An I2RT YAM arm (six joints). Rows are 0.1 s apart.
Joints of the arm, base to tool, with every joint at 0 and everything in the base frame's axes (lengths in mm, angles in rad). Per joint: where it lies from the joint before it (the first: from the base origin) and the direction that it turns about. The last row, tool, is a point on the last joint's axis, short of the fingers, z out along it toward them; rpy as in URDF.
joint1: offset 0 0 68 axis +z
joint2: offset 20 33.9 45.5 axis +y
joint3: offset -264 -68.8 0 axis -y
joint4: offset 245 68.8 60 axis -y
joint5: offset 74 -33.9 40.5 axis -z
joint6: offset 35.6 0 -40.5 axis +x
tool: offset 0 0 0 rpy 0 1.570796 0
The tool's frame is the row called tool.
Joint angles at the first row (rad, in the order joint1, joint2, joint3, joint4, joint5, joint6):
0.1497 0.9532 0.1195 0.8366 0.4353 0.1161
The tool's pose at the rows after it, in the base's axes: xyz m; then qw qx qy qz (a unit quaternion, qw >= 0):
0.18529, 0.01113, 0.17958, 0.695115, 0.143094, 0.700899, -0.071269
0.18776, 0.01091, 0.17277, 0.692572, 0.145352, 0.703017, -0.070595
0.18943, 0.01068, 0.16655, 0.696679, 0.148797, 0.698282, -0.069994
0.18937, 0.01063, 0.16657, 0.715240, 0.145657, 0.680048, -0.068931
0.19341, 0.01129, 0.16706, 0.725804, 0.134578, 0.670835, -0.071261
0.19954, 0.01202, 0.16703, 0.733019, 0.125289, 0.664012, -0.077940
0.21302, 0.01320, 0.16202, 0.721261, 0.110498, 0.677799, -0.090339
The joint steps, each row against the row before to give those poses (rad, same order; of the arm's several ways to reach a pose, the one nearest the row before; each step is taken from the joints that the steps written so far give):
-0.0068 0.0577 -0.0097 0.0386 0.0110 -0.0056
-0.0033 0.0642 -0.0109 0.0670 -0.0015 0.0065
-0.0020 0.0756 -0.0158 0.1038 0.0028 0.0022
-0.0009 0.0562 -0.0157 0.1296 -0.0041 -0.0198
-0.0017 0.0616 0.0058 0.0899 -0.0136 -0.0286
-0.0015 0.0693 0.0154 0.0790 -0.0057 -0.0296
-0.0044 0.0886 0.0433 0.0121 -0.0096 -0.0292

